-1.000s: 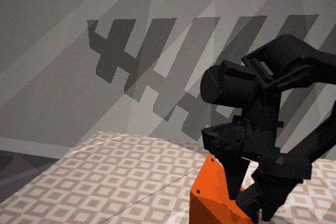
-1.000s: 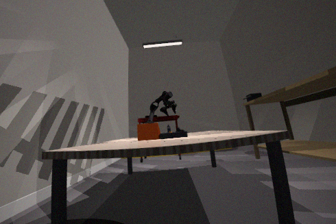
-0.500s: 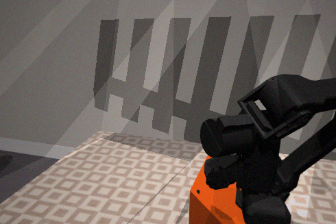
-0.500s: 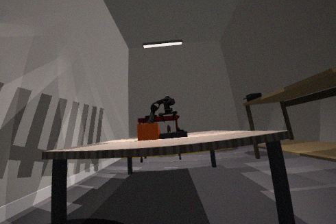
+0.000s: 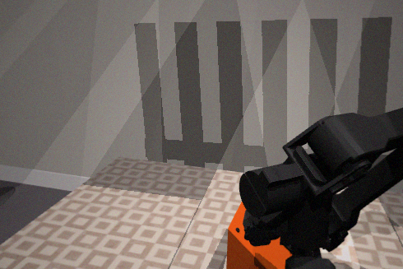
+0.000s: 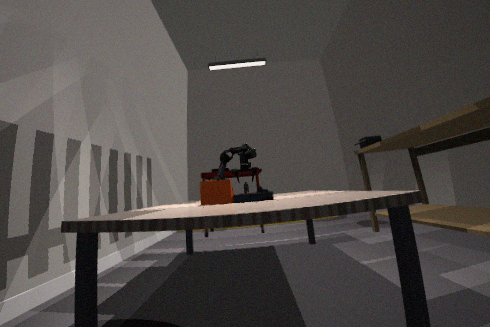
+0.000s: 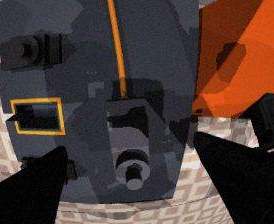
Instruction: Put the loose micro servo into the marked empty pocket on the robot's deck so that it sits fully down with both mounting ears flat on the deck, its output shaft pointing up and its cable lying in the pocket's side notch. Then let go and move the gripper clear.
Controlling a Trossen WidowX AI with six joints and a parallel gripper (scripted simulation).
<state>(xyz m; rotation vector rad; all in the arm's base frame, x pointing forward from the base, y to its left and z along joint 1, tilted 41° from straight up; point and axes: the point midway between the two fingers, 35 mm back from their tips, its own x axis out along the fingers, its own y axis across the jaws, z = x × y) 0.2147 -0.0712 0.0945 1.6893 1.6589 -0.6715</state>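
My gripper tip is now 100 mm above the dark grey deck and 10 mm to the right of it.
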